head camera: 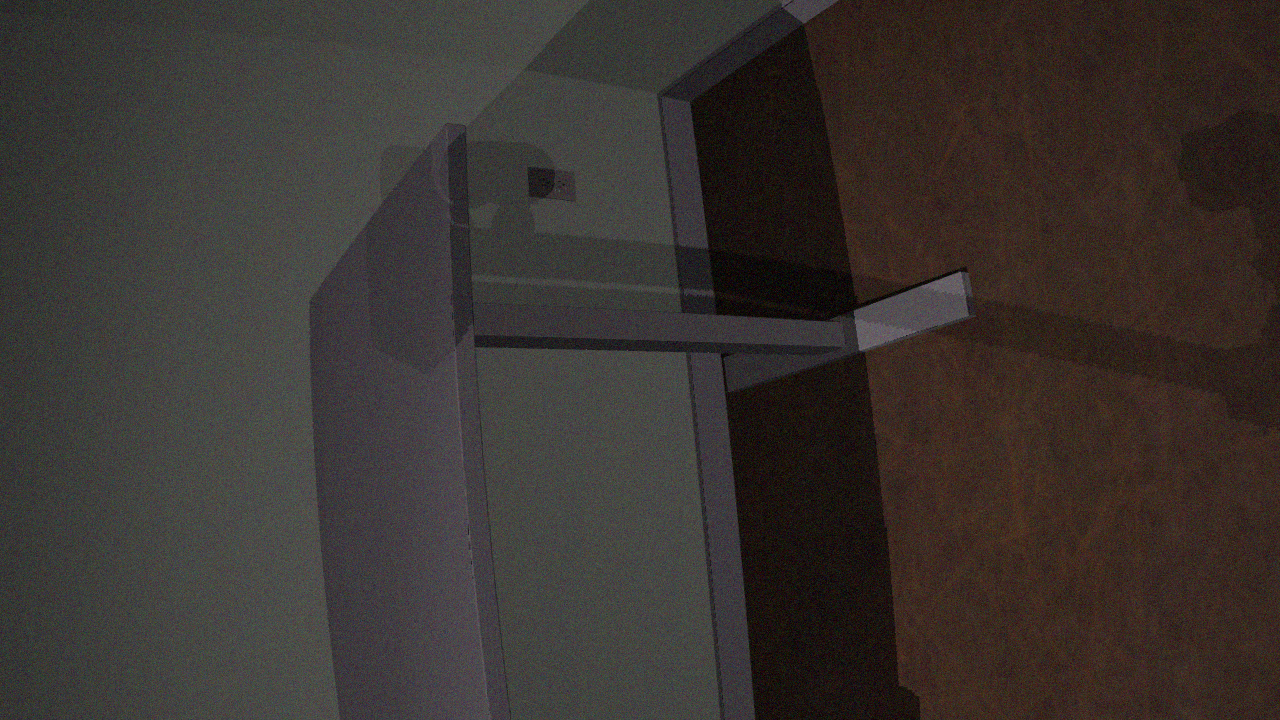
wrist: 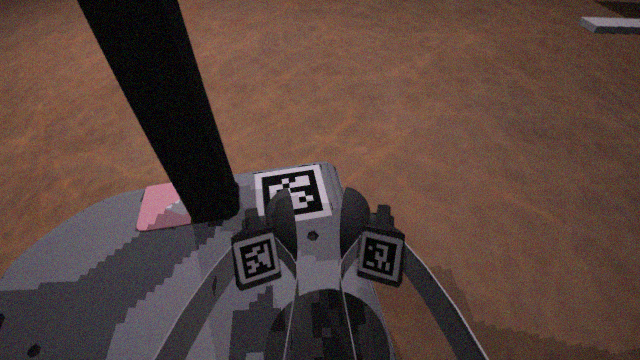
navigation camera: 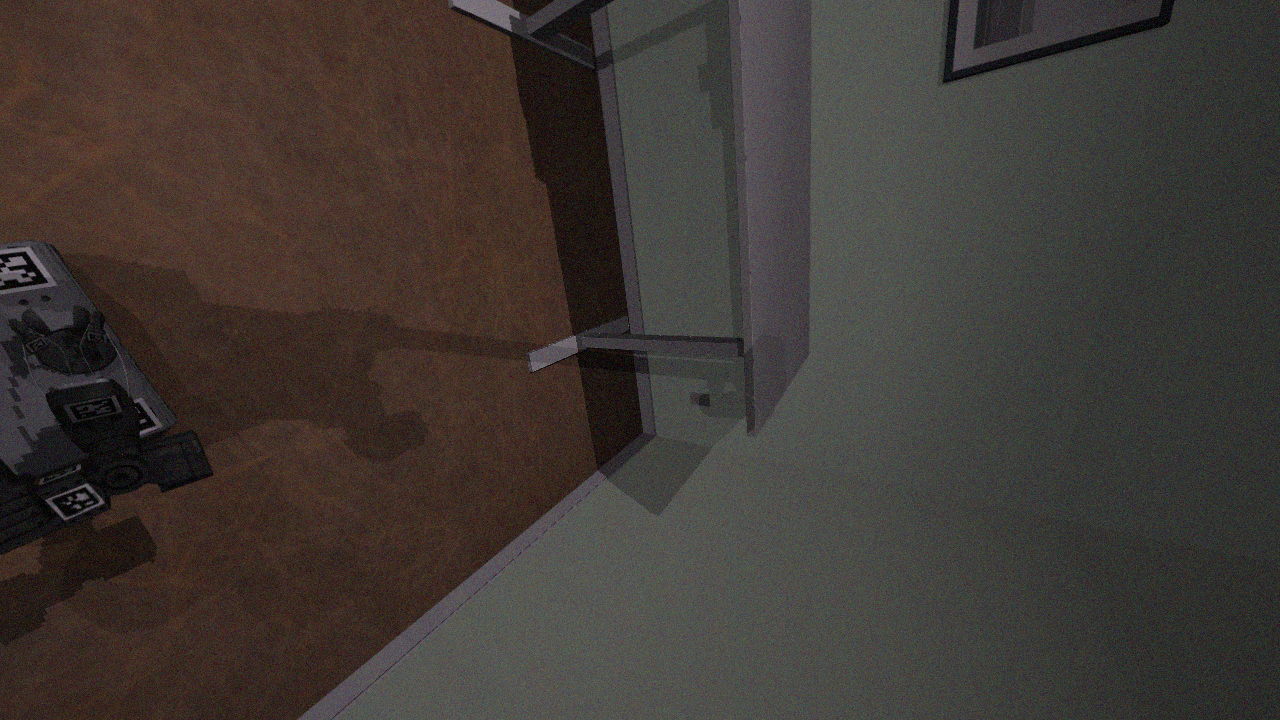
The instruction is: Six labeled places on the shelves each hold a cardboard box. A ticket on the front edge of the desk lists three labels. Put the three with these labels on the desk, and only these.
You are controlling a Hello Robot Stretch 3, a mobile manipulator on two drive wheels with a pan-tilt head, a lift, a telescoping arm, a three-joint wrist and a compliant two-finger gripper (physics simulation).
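Pixels of known places: gripper, fingertip midpoint: [wrist: 318, 213] [navigation camera: 54, 309]; robot's base, origin of the base link: [navigation camera: 77, 346].
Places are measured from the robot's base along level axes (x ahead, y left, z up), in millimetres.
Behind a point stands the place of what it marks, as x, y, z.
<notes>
The desk [head camera: 393, 465] {1179, -252, 950} [navigation camera: 776, 205] {1204, -14, 950} shows sideways in the head and navigation views, a pale top on grey legs against the wall. One of its feet [wrist: 612, 25] shows at the upper right of the wrist view. No ticket can be made out on its front edge. The cardboard boxes and the labeled shelves do not show in these views. My gripper [wrist: 318, 213] {12, 66, 213} [navigation camera: 60, 324] {12, 66, 213} is over my own base, away from the desk. Its fingers stand apart with a gap between them and hold nothing.
My base [wrist: 165, 280] {-101, 67, 160} lies under the gripper, with the black mast [wrist: 160, 100] {-67, 116, 273} beside it. A wall outlet [head camera: 551, 183] {1633, -958, 403} is behind the desk. A framed picture [navigation camera: 1065, 62] {1770, 215, 1606} hangs above it. A baseboard [navigation camera: 474, 582] {399, -1091, 43} runs along the adjoining wall. Brown floor [head camera: 1074, 537] {841, -3, 0} lies before the desk.
</notes>
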